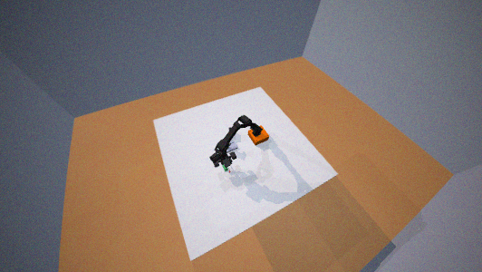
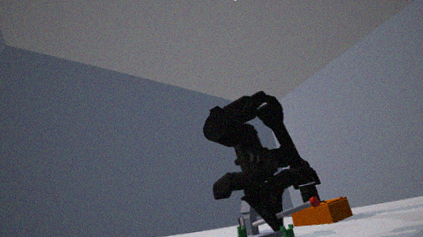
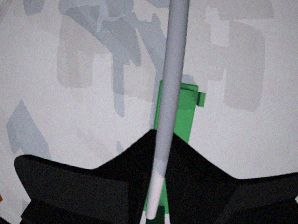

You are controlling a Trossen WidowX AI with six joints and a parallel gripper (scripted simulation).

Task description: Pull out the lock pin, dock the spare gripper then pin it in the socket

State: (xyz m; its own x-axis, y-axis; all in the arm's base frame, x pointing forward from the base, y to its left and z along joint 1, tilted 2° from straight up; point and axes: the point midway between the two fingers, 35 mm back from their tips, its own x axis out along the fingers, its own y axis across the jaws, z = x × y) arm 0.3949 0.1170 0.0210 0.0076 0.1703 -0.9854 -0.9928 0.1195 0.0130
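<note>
Now: gripper tip 3 cm to the left of the green cradle, 1 cm short of it and 1 cm above it. Round my gripper tip: grey mount (15 cm to the right, 12 cm behind, 2 cm above); then spare gripper (26 cm to the right, 20 cm behind, 1 cm below).
</note>
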